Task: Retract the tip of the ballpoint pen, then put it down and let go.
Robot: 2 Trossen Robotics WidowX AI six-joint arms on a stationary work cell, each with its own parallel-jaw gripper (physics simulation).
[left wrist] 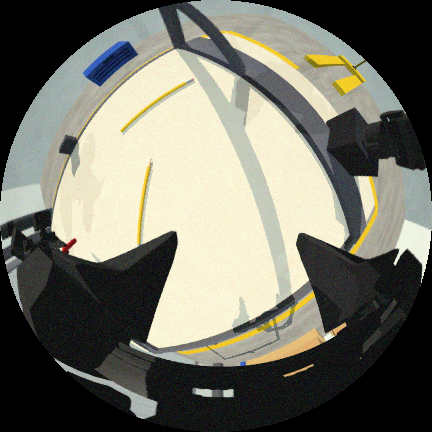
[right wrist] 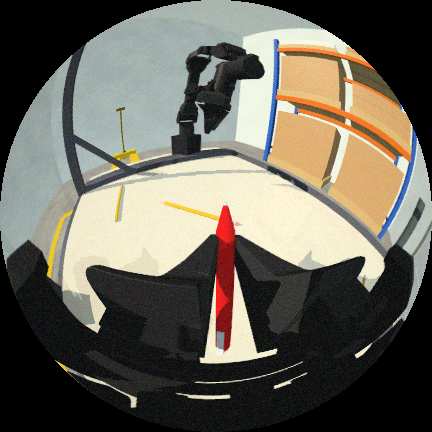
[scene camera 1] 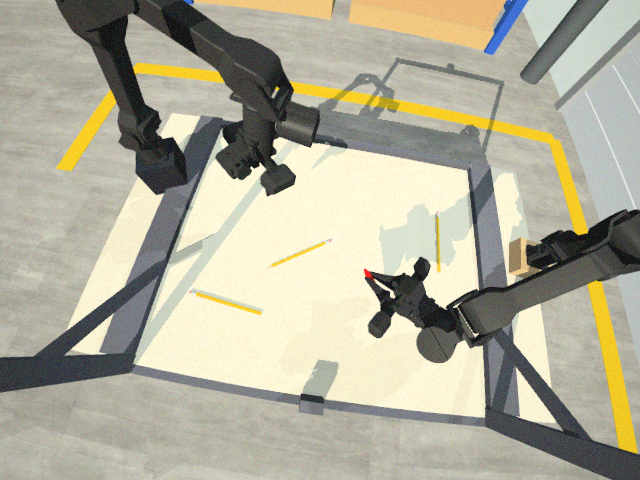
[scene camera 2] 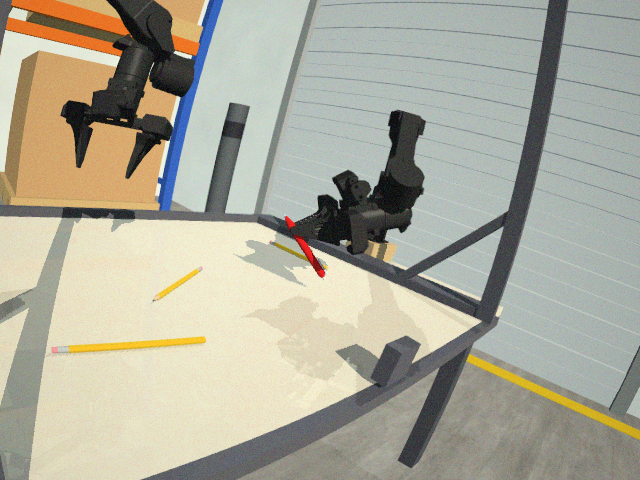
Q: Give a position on a small grey block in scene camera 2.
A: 397, 356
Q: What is the left gripper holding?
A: Nothing.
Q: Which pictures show the left gripper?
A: The left wrist view, the right wrist view, scene camera 1 and scene camera 2: all of them.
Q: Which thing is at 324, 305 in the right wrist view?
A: The right gripper.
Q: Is the left gripper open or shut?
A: Open.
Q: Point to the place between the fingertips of the left gripper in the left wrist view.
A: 240, 238
